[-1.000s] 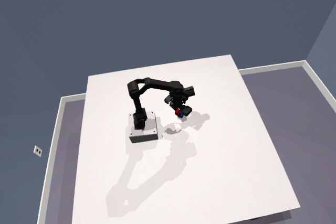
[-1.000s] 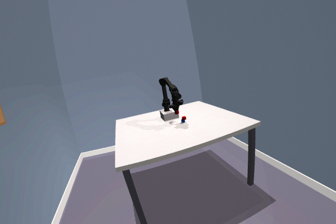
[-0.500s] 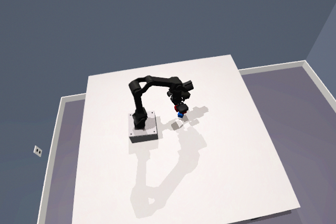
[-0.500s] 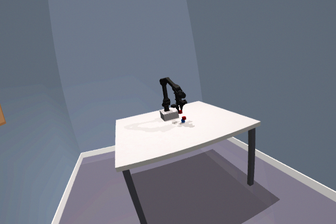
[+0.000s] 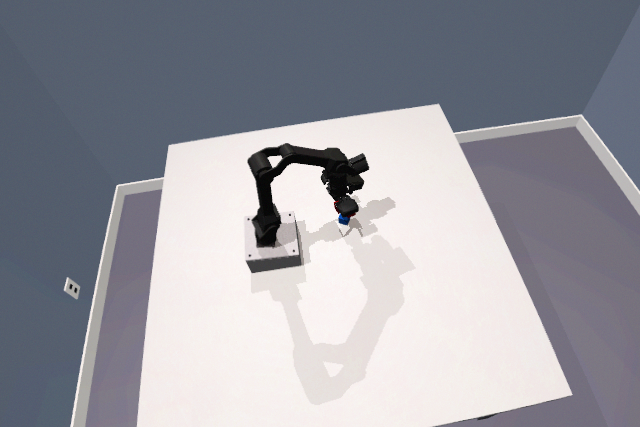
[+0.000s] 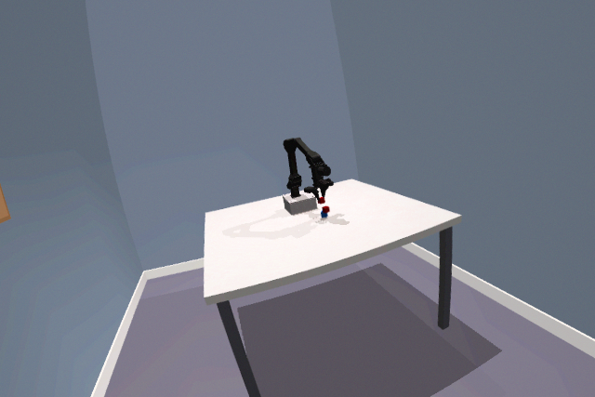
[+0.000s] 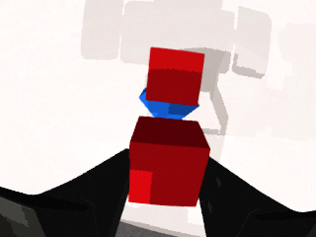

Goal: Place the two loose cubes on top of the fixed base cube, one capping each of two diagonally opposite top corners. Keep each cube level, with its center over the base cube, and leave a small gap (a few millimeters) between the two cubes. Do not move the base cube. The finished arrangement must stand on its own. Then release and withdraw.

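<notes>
Now: gripper tip 9 cm above the blue base cube and 1 cm short of it.
</notes>
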